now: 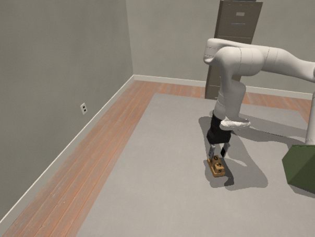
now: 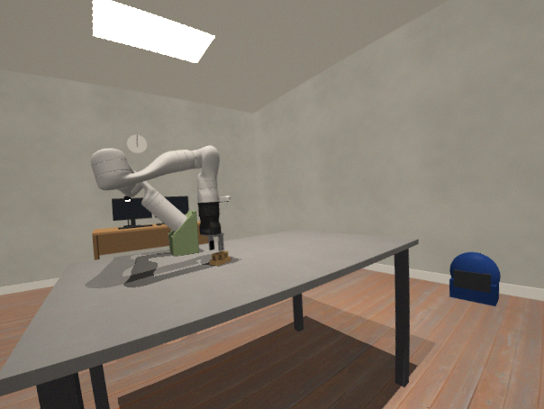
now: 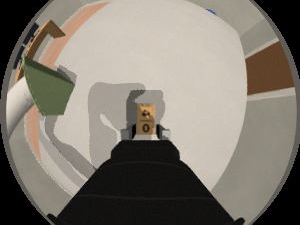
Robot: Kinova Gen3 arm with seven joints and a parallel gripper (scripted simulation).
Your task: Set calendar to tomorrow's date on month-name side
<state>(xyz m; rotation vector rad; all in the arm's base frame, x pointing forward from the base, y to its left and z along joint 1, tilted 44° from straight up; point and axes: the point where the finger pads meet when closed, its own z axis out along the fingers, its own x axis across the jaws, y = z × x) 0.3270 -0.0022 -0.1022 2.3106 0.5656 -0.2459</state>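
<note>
My hand is 6 cm above the tray, 1 cm to the right of it and 1 cm past it.
</note>
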